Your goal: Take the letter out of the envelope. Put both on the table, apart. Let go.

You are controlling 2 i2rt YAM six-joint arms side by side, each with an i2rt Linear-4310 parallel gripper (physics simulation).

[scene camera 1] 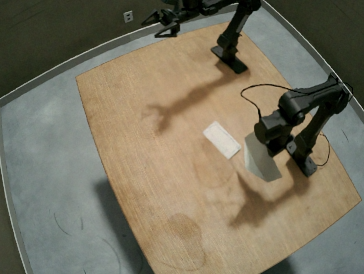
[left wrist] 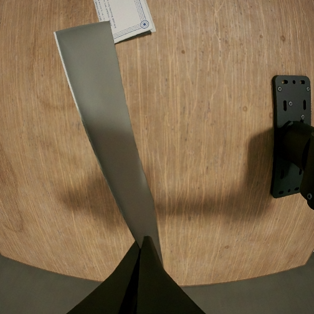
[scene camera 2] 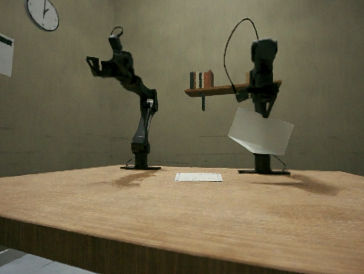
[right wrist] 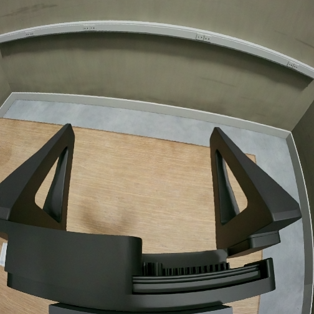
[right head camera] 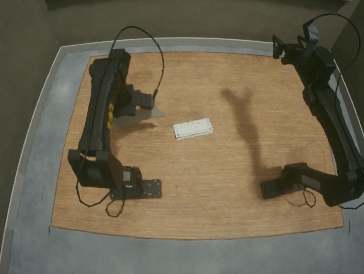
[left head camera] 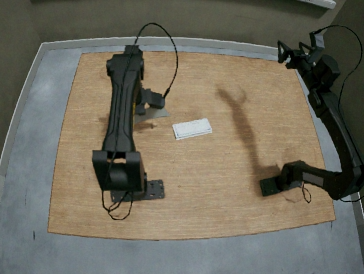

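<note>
The grey-white envelope (left head camera: 152,115) (right head camera: 140,117) (scene camera 1: 261,160) (scene camera 2: 262,132) (left wrist: 102,90) hangs tilted above the table, its top edge pinched in my left gripper (scene camera 2: 265,115) (left wrist: 145,244), which is shut on it. The letter, a white sheet with a blue border and print (left head camera: 192,128) (right head camera: 193,128) (scene camera 1: 222,140) (scene camera 2: 199,177) (left wrist: 130,20), lies flat on the table (left head camera: 200,215) (scene camera 2: 150,220), apart from the envelope. In the left wrist view the envelope covers part of it. My right gripper (scene camera 1: 151,30) (right wrist: 141,129) is open and empty, high above the table's far right in the head views.
The left arm's base plate (left head camera: 155,190) (left wrist: 292,185) and the right arm's base plate (left head camera: 270,187) (scene camera 1: 237,65) stand on the table. A wall shelf (scene camera 2: 212,92) with books (scene camera 2: 209,79) is behind the arms in scene camera 2. A clock (scene camera 2: 44,14) hangs at the upper left there.
</note>
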